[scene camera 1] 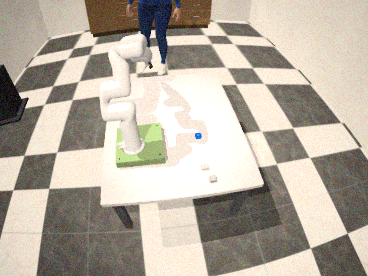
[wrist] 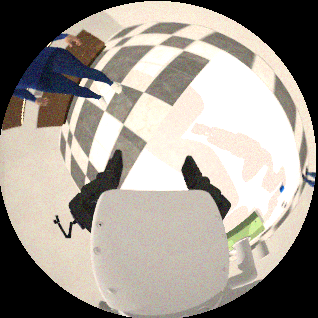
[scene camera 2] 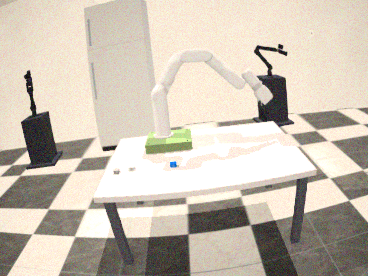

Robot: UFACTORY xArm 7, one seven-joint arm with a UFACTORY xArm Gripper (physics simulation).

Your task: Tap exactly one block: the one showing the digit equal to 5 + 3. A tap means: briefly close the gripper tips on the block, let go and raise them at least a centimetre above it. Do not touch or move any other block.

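Observation:
A small blue block [scene camera 1: 198, 136] [scene camera 2: 173, 164] [wrist: 282, 188] lies on the white table [scene camera 1: 230, 170] [scene camera 2: 210, 182]. A whitish block [scene camera 1: 204, 167] [scene camera 2: 132, 168] and a greyish block [scene camera 1: 213, 178] [scene camera 2: 116, 171] lie close together, apart from the blue one. No digit is readable on any block; they are too small and grainy. My gripper [scene camera 1: 150, 65] [wrist: 153, 160] is open, with its black fingers wide apart in the wrist view. It is high up and far from all the blocks, beyond the opposite end of the table.
The arm stands on a green base block [scene camera 1: 152, 145] [scene camera 2: 170, 145] on the table. Pinkish patches mark the white top. A person in blue [scene camera 1: 155, 25] [wrist: 52, 70] stands past the table's far end. A fridge [scene camera 2: 120, 75] and black pedestals with small arms stand around the room.

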